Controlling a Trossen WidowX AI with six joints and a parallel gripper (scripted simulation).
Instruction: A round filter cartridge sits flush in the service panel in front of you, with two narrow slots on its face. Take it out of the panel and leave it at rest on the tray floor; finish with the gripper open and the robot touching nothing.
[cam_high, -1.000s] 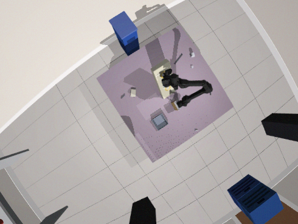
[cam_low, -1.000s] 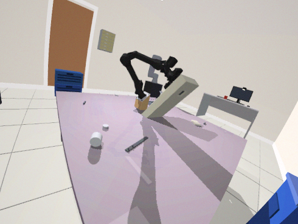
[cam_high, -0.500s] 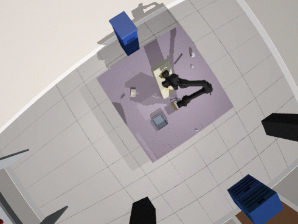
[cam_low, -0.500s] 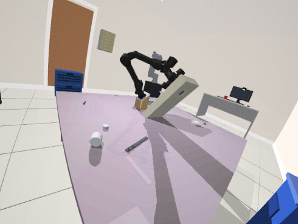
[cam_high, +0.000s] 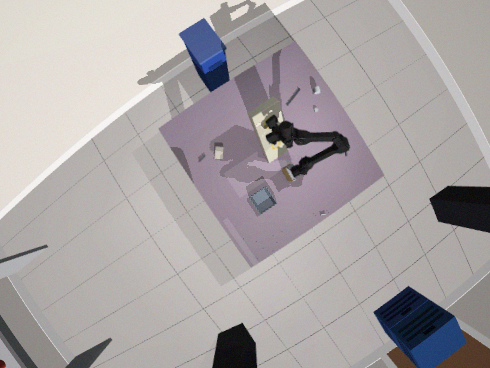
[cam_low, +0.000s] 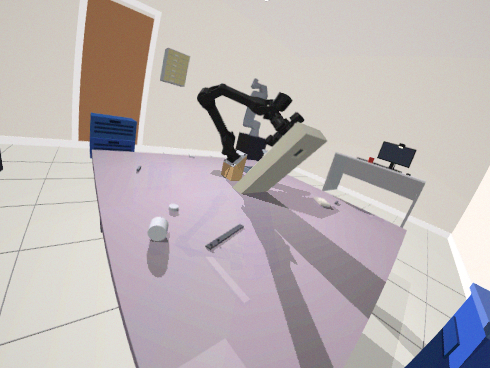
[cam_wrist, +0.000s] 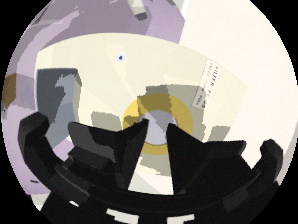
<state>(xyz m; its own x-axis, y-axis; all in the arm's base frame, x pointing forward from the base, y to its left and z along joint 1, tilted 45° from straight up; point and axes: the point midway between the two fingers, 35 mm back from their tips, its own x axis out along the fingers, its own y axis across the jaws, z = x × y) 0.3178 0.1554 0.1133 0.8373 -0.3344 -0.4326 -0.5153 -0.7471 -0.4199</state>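
Right now my gripper tip is 1 cm short of the round filter cartridge and 1 cm above it. Round my gripper tip: grey tray: 43 cm behind, 24 cm to the left, 27 cm below; cream block: 3 cm ahead, 36 cm to the left, 27 cm below.
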